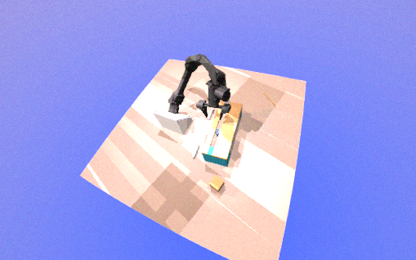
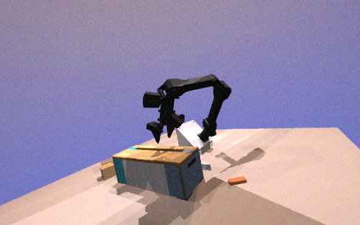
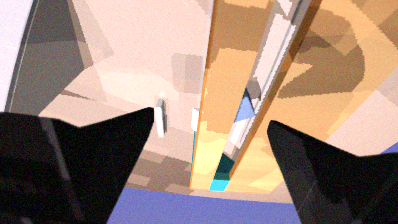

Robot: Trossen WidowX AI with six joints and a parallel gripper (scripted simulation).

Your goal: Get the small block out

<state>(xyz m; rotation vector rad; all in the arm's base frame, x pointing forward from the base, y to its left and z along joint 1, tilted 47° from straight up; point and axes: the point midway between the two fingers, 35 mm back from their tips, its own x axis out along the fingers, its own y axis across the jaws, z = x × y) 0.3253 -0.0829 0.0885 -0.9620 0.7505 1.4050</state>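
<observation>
My gripper tip is 10 cm above the box, 3 cm short of it and 1 cm to the left of it. Also, from my gripper tip: flat orange-red piece 30 cm to the left, 15 cm below, 5 cm behind; tan block 31 cm to the right, 15 cm ahead, 13 cm below.
</observation>
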